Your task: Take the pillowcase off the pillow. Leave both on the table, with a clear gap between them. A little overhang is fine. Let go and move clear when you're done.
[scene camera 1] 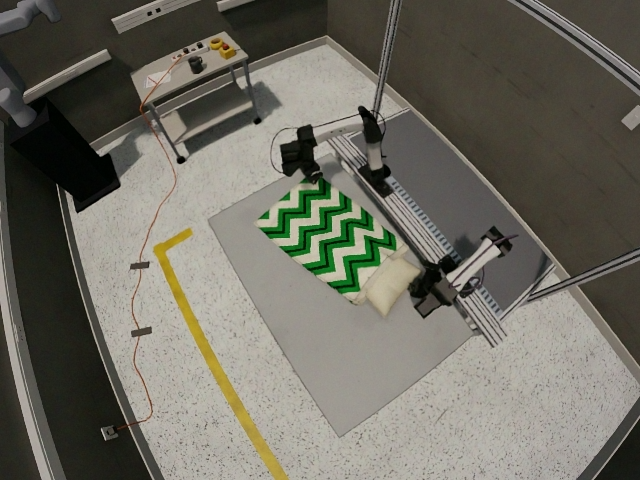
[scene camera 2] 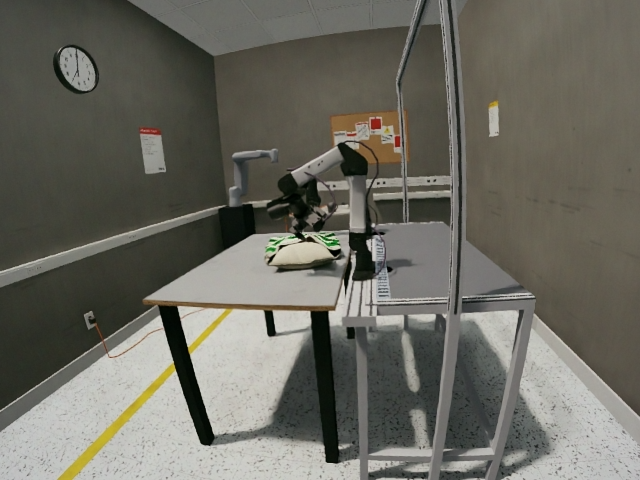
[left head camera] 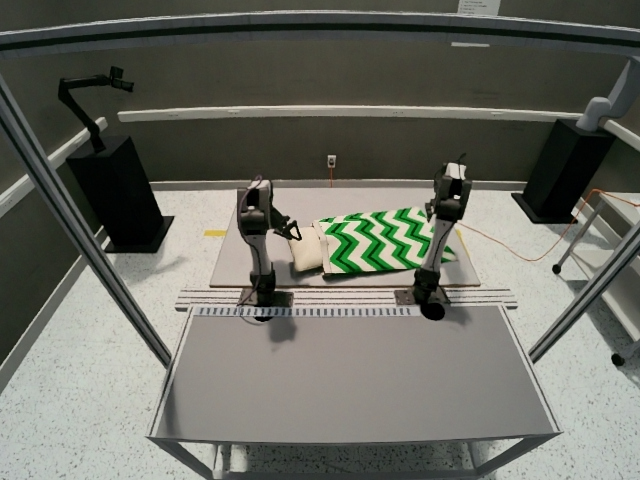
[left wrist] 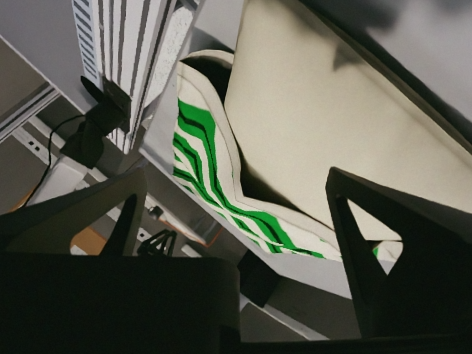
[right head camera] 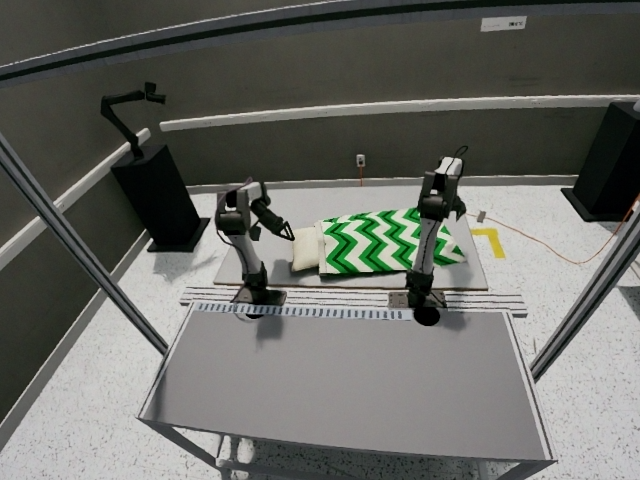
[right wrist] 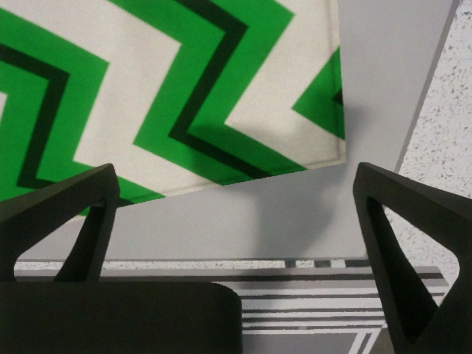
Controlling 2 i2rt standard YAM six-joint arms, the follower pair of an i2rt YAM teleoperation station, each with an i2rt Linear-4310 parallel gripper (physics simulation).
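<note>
The cream pillow (left head camera: 306, 250) (right head camera: 305, 251) (scene camera 1: 390, 287) (scene camera 2: 305, 256) (left wrist: 310, 115) lies flat with one end showing from the mouth of the green and white zigzag pillowcase (left head camera: 379, 245) (right head camera: 369, 245) (scene camera 1: 330, 232) (right wrist: 150, 100). The rest of the pillow is hidden inside. In the left wrist view the case's open hem (left wrist: 230, 130) stands loose around it. My left gripper (left head camera: 295, 235) (right head camera: 290, 235) (left wrist: 236, 177) is open, just above the pillow's bare end. My right gripper (scene camera 1: 313, 178) (right wrist: 236, 176) is open above a corner of the case's closed end, touching no cloth.
The light grey table (left head camera: 232, 258) (scene camera 1: 310, 361) (scene camera 2: 227, 289) carries both. The mounting rail (left head camera: 341, 298) (scene camera 1: 418, 222) runs along its near edge with both arm bases on it. A darker table (left head camera: 351, 382) is behind the rail. A cart (scene camera 1: 186, 77) stands farther off.
</note>
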